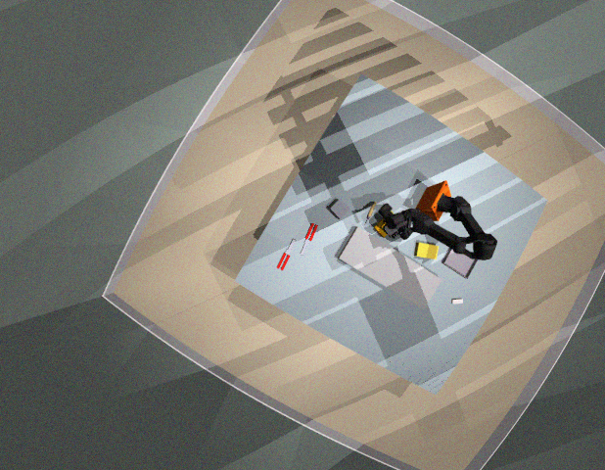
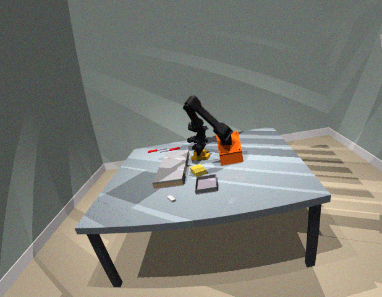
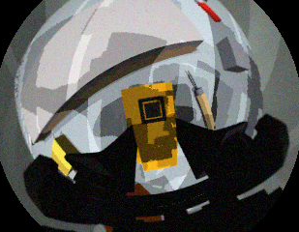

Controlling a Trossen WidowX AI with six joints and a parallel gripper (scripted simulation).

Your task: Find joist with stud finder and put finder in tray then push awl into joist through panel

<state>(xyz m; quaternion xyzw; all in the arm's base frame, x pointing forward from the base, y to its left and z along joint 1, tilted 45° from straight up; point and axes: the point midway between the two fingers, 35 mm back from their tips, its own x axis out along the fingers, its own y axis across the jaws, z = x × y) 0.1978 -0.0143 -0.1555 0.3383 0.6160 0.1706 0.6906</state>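
Right now the awl is 10 mm ahead of my gripper tip, 100 mm to the right of it and 20 mm below it. Also, from my gripper tip: square window: 20 mm ahead, 30 mm above; yellow stud finder: 10 mm ahead, 20 mm above; grey block: 70 mm ahead, 240 mm to the right, 10 mm below.
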